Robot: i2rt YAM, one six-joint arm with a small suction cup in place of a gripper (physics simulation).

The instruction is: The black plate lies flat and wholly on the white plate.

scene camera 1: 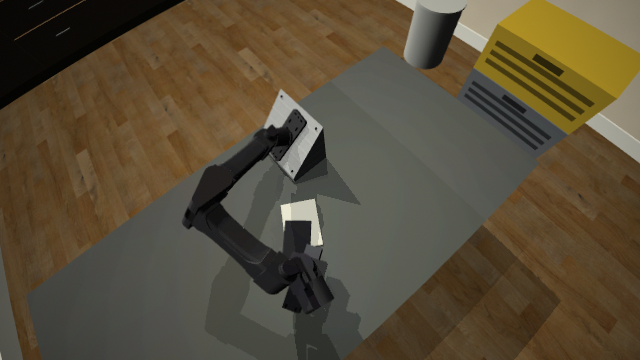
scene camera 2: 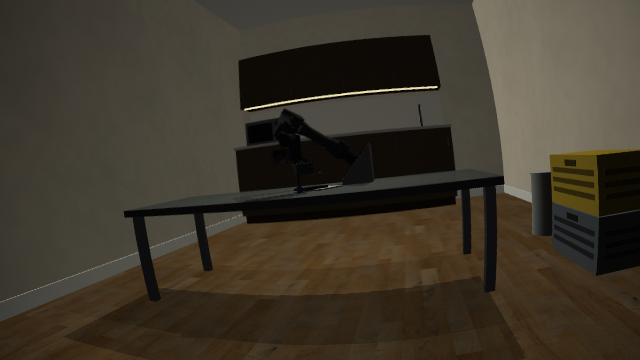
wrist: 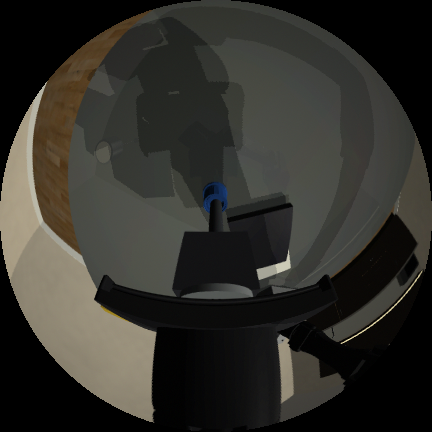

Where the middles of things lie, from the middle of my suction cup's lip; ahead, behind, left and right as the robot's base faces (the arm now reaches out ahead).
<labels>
My suction cup is 110 mm past the black plate [scene camera 1: 297, 233] and 20 mm to the right of it. Round my suction cup: white plate [scene camera 1: 306, 210] 150 mm behind, 60 mm to the left, 10 mm below.
</labels>
